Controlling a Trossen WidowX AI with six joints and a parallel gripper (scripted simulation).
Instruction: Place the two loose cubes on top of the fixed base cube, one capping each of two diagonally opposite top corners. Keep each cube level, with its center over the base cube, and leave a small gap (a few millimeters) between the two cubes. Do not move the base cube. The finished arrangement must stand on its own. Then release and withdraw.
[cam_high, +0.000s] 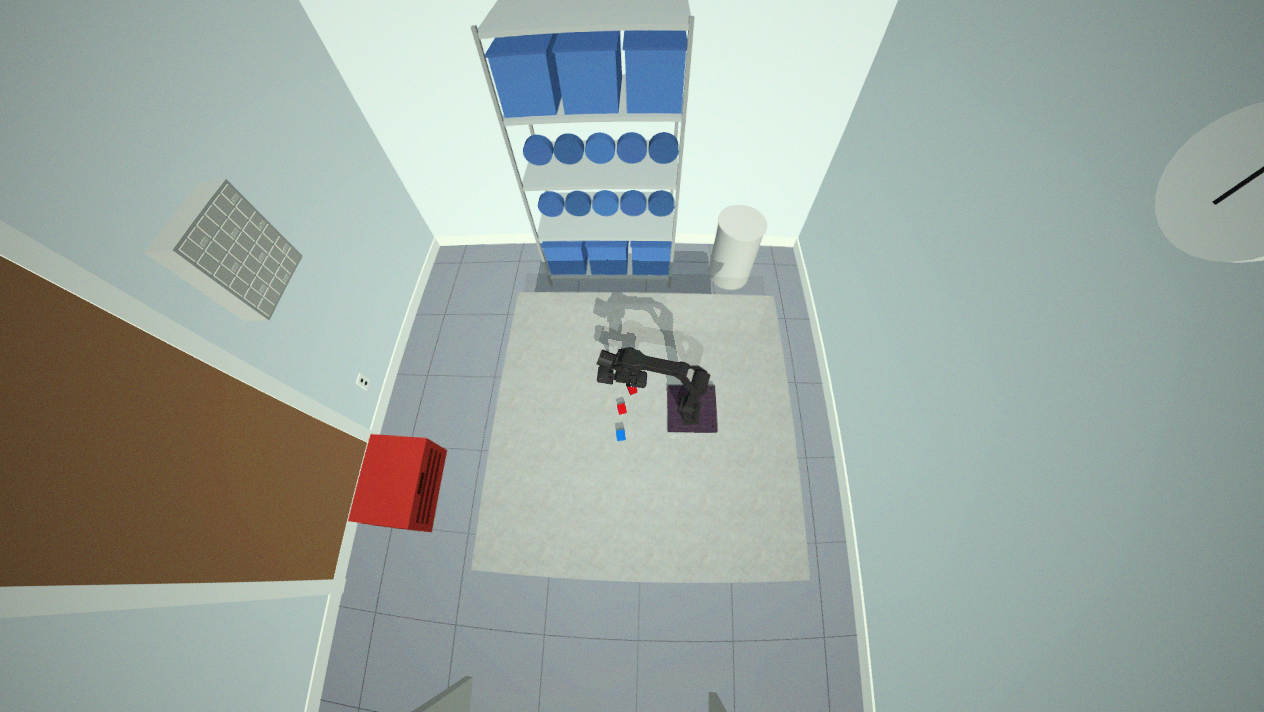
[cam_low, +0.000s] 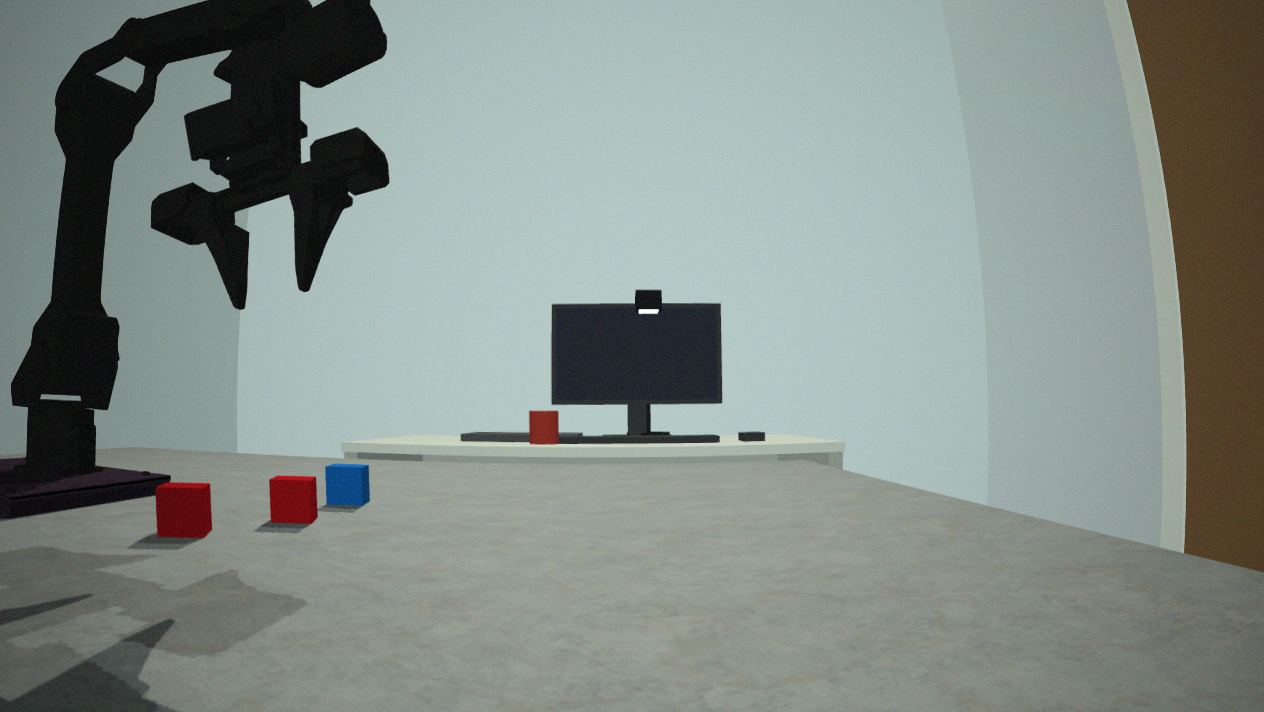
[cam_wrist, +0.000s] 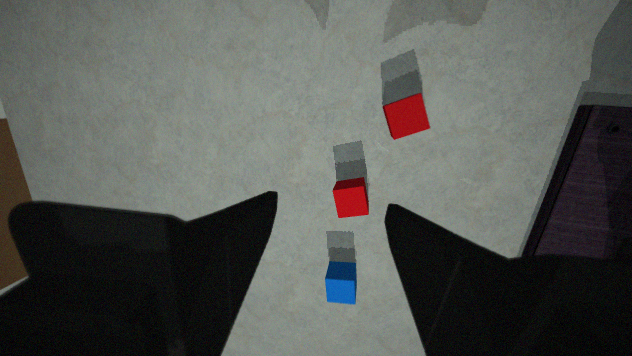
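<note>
The red cube lies 150 mm below my gripper tip and 50 mm to the left of it. Also, from my gripper tip: blue cube: 170 mm to the left, 150 mm below.
</note>
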